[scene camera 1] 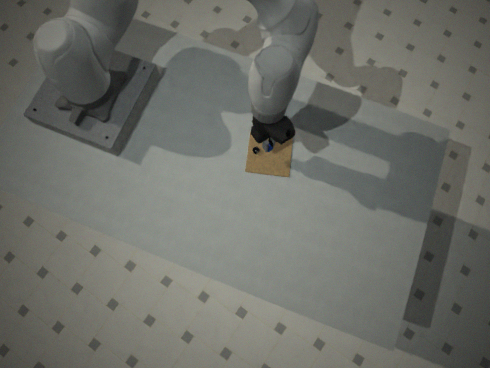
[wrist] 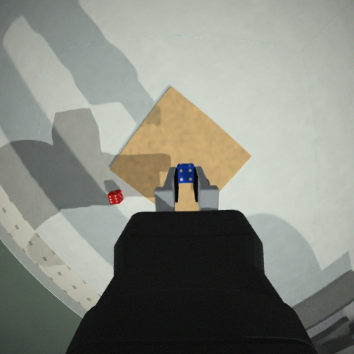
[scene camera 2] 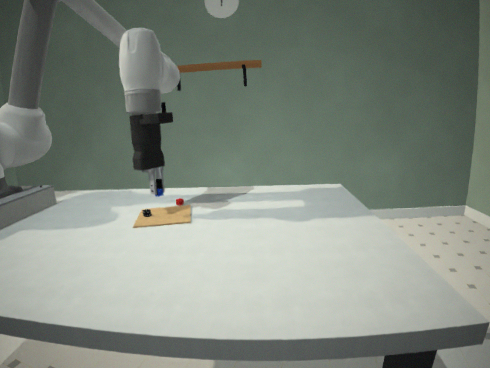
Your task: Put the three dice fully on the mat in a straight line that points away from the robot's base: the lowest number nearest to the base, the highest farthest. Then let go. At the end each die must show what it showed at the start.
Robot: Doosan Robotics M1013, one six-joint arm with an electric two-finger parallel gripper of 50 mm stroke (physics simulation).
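Frame: origin at the arm's base, x back, y right, z up, level; centimetres.
Where they show: gripper, fingertip midpoint: (scene camera 1: 268, 146) (scene camera 2: 157, 193); arm's base, link origin: (scene camera 1: 92, 91).
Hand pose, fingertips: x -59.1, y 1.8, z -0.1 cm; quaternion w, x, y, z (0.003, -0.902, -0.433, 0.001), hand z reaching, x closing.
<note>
Things, the pixels of their centre, and the offset from my fingertips. Level surfaces: height alone.
- blue die, body centre: (scene camera 2: 158, 192) dx -0.4, dy +0.3, dz +0.3 cm
- tan mat, body centre: (scene camera 2: 164, 215) (scene camera 1: 269, 153) dx -0.8, dy -0.4, dz -6.3 cm
- black die, body centre: (scene camera 2: 147, 213) (scene camera 1: 255, 149) dx +3.6, dy +0.0, dz -5.3 cm
- red die, body centre: (scene camera 2: 179, 201) dx -3.1, dy -10.6, dz -5.7 cm
- pale table, surface height: dz -6.5 cm
My gripper (scene camera 1: 269, 143) (scene camera 2: 157, 189) (wrist: 185, 177) is shut on the blue die (scene camera 1: 268, 146) (scene camera 2: 160, 192) (wrist: 185, 173) and holds it in the air above the tan mat (scene camera 1: 268, 168) (scene camera 2: 170, 219) (wrist: 200, 130). Four pips show on the blue die's upper face in the wrist view. The black die (scene camera 1: 256, 150) (scene camera 2: 146, 213) sits on the mat near its edge on the base side; the gripper hides it in the wrist view. The red die (scene camera 2: 180, 202) (wrist: 115, 197) lies on the table off the mat, with several pips on its upper face. It is hidden in scene camera 1.
The robot's base plate (scene camera 1: 124, 112) is bolted at the left of the pale table (scene camera 1: 200, 210) (scene camera 2: 250, 270). Shadows of the arm fall across the table and part of the mat. A brown rail with black hooks (scene camera 2: 220, 66) is on the green wall behind.
</note>
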